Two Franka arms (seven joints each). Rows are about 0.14 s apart.
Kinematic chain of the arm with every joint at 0, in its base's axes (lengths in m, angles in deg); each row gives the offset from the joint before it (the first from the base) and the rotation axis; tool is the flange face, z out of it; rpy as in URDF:
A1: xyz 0 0 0.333 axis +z
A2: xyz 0 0 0 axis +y
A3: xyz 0 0 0.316 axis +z
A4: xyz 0.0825 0 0 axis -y
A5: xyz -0.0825 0 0.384 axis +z
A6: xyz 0 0 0 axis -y
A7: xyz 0.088 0 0 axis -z
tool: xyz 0 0 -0.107 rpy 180 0 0
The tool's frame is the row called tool.
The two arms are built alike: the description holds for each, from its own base.
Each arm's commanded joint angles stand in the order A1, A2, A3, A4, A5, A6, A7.
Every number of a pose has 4 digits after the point. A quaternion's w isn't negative.
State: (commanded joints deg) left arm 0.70 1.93 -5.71 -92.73 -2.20 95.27 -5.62; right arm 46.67 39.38 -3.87 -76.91 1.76 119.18 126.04
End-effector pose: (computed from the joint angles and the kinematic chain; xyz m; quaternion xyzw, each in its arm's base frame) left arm 0.5692 -0.0528 0.5912 0.9997 0.0070 0.0035 0.0212; right arm 0.5331 0.5109 0.3272 -0.7480 0.6631 -0.0101 0.0251
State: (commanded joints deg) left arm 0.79 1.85 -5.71 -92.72 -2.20 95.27 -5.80; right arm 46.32 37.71 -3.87 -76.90 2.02 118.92 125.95
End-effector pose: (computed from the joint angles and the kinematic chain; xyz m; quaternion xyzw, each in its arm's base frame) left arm 0.5689 -0.0519 0.5921 0.9997 0.0094 0.0042 0.0212; right arm 0.5357 0.5074 0.3483 -0.7454 0.6655 -0.0085 0.0377
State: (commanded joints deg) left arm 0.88 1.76 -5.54 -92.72 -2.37 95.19 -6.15; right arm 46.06 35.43 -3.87 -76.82 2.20 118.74 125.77
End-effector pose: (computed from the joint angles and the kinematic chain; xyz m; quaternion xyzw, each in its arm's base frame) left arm 0.5686 -0.0496 0.5928 0.9996 0.0148 0.0042 0.0226; right arm 0.5370 0.5042 0.3780 -0.7438 0.6660 -0.0078 0.0568
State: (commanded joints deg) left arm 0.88 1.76 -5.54 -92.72 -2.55 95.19 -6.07; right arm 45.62 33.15 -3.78 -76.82 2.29 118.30 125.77
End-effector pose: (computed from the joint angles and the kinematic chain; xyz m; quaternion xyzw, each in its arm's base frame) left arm 0.5685 -0.0499 0.5929 0.9996 0.0142 0.0040 0.0241; right arm 0.5380 0.4986 0.4064 -0.7406 0.6680 -0.0073 0.0729
